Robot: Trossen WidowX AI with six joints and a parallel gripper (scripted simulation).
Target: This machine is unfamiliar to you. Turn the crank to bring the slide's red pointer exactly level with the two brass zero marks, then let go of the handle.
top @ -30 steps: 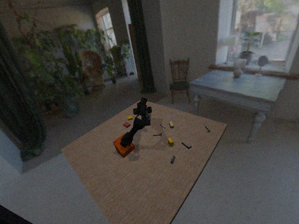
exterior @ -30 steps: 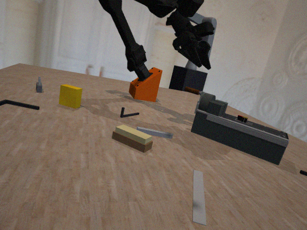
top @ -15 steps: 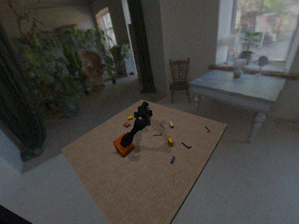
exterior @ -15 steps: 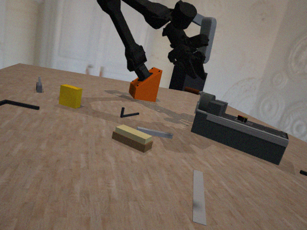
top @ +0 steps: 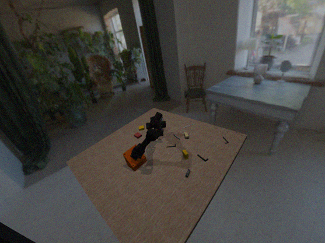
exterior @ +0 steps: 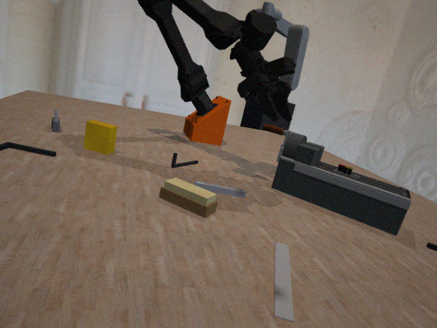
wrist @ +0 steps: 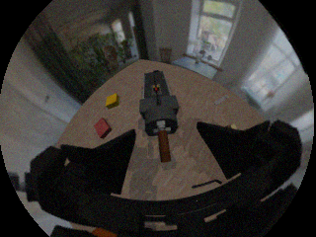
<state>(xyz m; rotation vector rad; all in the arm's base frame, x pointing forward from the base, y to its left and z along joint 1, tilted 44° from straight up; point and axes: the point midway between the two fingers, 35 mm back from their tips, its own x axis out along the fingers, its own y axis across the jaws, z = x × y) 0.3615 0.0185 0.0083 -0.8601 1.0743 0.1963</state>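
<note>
Now: gripper tip 3 cm above the brown crank handle, 2 cm past it and 1 cm to the left of it. The rest, counted from my gripper tip: red pointer (12 cm ahead, 9 cm to the left, 6 cm below); red block (25 cm to the left, 13 cm below, 8 cm behind); grey bar (17 cm to the right, 14 cm below, 8 cm ahead).
</note>
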